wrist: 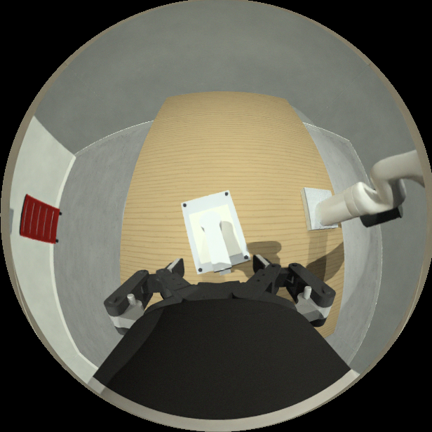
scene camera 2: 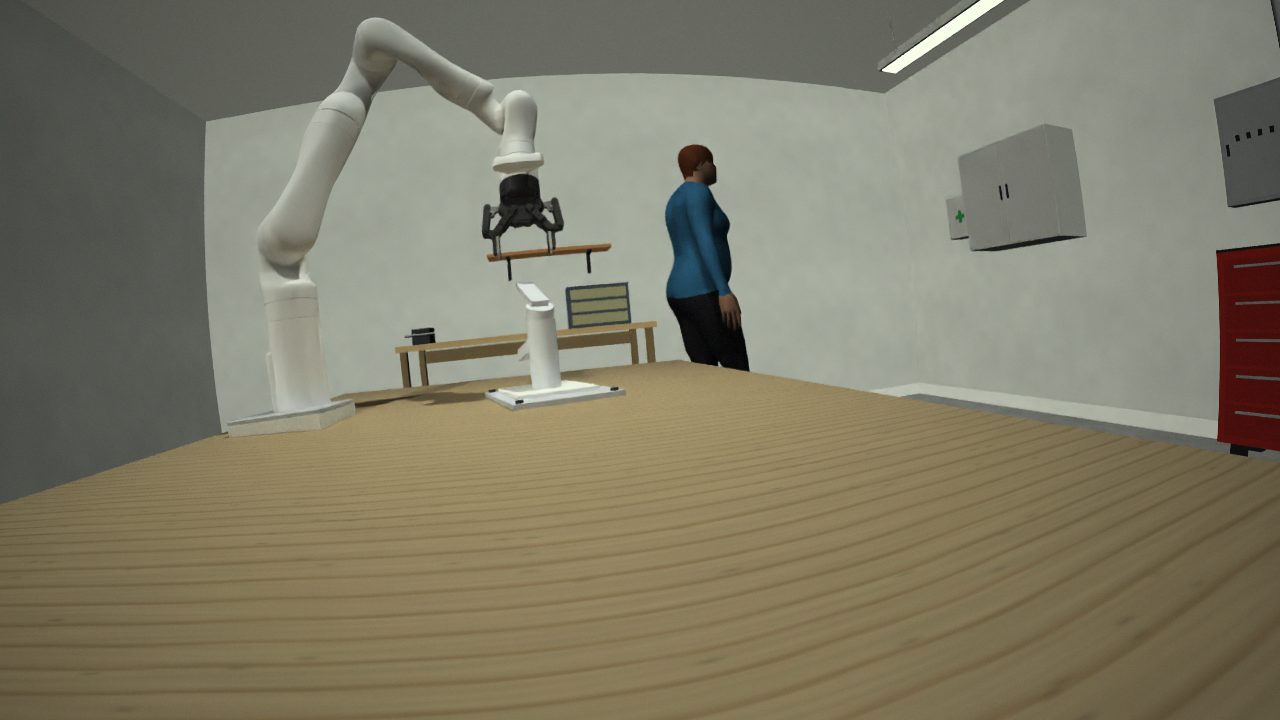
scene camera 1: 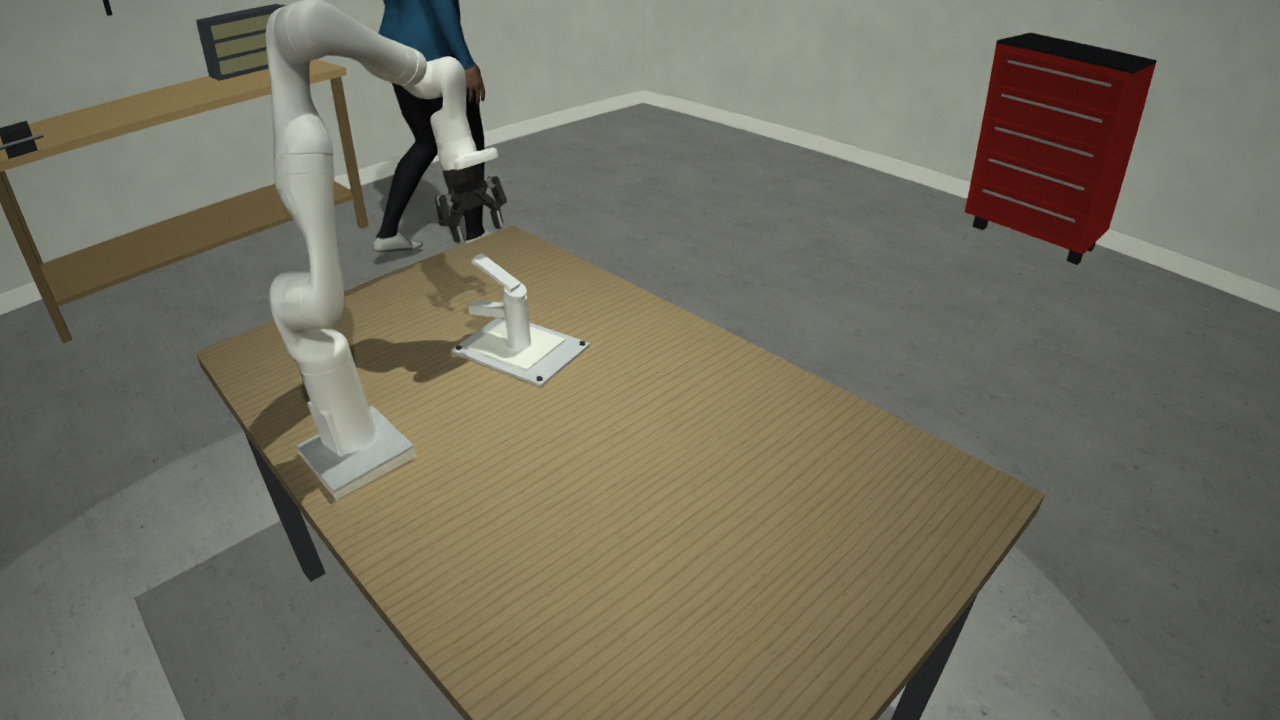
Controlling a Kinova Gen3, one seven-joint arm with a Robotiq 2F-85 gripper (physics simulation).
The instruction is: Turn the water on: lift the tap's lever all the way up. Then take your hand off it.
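Places are measured from the arm's base along level axes (x right, y ahead, z up), in metres.
Pixels of known places: gripper, between the fingertips: (scene camera 2: 525, 254) (scene camera 1: 480, 236); arm's base, origin of its link: (scene camera 2: 304, 407) (scene camera 1: 351, 436).
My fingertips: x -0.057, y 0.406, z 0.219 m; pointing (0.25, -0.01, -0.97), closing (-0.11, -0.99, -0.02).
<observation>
For each thing: its top centre in the pictures, then the offset to it from my fingertips. "spot": a spot on its surface instead. Level surfaces: height alone.
- white tap, a spot on its surface: (scene camera 2: 543, 347) (scene camera 1: 524, 321) spot: dx +0.100, dy +0.003, dz -0.164 m
- light plate, centre of its top: (scene camera 2: 547, 388) (scene camera 1: 520, 344) dx +0.076, dy +0.006, dz -0.231 m
- spout, centre of its top: (scene camera 1: 490, 300) dx +0.006, dy -0.002, dz -0.144 m
- wooden table, height of its surface: dz -0.243 m
The white tap (scene camera 1: 517, 322) (scene camera 2: 543, 347) (wrist: 210, 220) stands upright on a light plate (scene camera 1: 554, 359) (wrist: 205, 201) fixed to the table. Its lever (scene camera 1: 496, 272) (scene camera 2: 532, 293) (wrist: 216, 247) slants up from the top of the body, its free end raised well above the spout (scene camera 1: 486, 308). My gripper (scene camera 1: 477, 231) (scene camera 2: 523, 252) (wrist: 218, 264) is open and empty, fingers pointing down. It hangs above the lever's free end, with a visible gap between fingertips and lever in scene camera 2. In the wrist view the lever's end shows between the spread fingers, below them.
My arm's base (scene camera 1: 384, 447) (scene camera 2: 290, 420) (wrist: 313, 207) stands on the wooden table (scene camera 1: 680, 501). A person in a blue top (scene camera 1: 425, 26) (scene camera 2: 698, 241) stands behind the table's far end. A workbench (scene camera 1: 170, 98) and a red drawer cabinet (scene camera 1: 1051, 143) (wrist: 40, 220) stand away from the table.
</observation>
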